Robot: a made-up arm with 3 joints. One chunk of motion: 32 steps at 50 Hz.
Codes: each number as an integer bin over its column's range. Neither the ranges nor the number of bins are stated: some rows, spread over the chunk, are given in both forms.
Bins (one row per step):
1: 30 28 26 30 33 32
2: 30 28 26 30 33 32
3: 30 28 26 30 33 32
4: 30 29 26 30 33 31
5: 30 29 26 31 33 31
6: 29 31 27 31 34 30
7: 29 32 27 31 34 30
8: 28 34 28 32 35 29
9: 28 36 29 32 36 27
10: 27 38 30 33 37 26
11: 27 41 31 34 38 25
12: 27 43 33 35 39 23
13: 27 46 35 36 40 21
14: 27 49 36 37 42 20
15: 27 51 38 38 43 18
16: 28 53 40 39 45 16
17: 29 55 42 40 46 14
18: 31 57 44 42 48 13
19: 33 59 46 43 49 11
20: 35 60 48 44 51 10
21: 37 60 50 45 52 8
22: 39 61 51 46 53 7
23: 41 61 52 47 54 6
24: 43 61 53 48 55 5
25: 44 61 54 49 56 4
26: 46 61 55 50 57 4
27: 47 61 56 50 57 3
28: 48 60 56 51 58 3
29: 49 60 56 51 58 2
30: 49 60 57 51 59 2
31: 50 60 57 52 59 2
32: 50 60 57 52 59 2
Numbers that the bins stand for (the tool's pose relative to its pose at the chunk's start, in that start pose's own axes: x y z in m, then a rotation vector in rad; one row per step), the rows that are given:
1: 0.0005 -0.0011 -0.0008 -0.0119 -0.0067 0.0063
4: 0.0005 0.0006 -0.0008 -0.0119 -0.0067 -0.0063
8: -0.0056 0.0094 0.0122 0.0440 0.0911 -0.0317
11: -0.0086 0.0216 0.0317 0.0998 0.2378 -0.0825
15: -0.0086 0.0390 0.0773 0.2116 0.4822 -0.1714
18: 0.0035 0.0495 0.1163 0.3233 0.7267 -0.2349
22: 0.0276 0.0565 0.1619 0.4351 0.9711 -0.3111
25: 0.0427 0.0565 0.1814 0.5189 1.1178 -0.3492
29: 0.0578 0.0548 0.1944 0.5748 1.2156 -0.3746
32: 0.0608 0.0548 0.2010 0.6027 1.2644 -0.3746
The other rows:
2: 0.0005 -0.0011 -0.0008 -0.0119 -0.0067 0.0063
3: 0.0005 -0.0011 -0.0008 -0.0119 -0.0067 0.0063
5: 0.0005 0.0006 -0.0008 0.0160 -0.0067 -0.0063
6: -0.0025 0.0041 0.0057 0.0160 0.0422 -0.0190
7: -0.0025 0.0059 0.0057 0.0160 0.0422 -0.0190
9: -0.0056 0.0129 0.0187 0.0440 0.1400 -0.0571
10: -0.0086 0.0163 0.0252 0.0719 0.1889 -0.0698
12: -0.0086 0.0251 0.0448 0.1278 0.2867 -0.1079
13: -0.0086 0.0303 0.0578 0.1557 0.3356 -0.1333
14: -0.0086 0.0356 0.0643 0.1837 0.4333 -0.1460
16: -0.0056 0.0425 0.0903 0.2395 0.5800 -0.1968
17: -0.0025 0.0460 0.1033 0.2675 0.6289 -0.2222
19: 0.0095 0.0530 0.1294 0.3513 0.7756 -0.2603
20: 0.0156 0.0548 0.1424 0.3792 0.8733 -0.2730
21: 0.0216 0.0548 0.1554 0.4071 0.9222 -0.2984
23: 0.0337 0.0565 0.1684 0.4630 1.0200 -0.3238
24: 0.0397 0.0565 0.1749 0.4910 1.0689 -0.3365
26: 0.0487 0.0565 0.1879 0.5468 1.1667 -0.3492
27: 0.0517 0.0565 0.1944 0.5468 1.1667 -0.3619
28: 0.0548 0.0548 0.1944 0.5748 1.2156 -0.3619
30: 0.0578 0.0548 0.2010 0.5748 1.2644 -0.3746
31: 0.0608 0.0548 0.2010 0.6027 1.2644 -0.3746

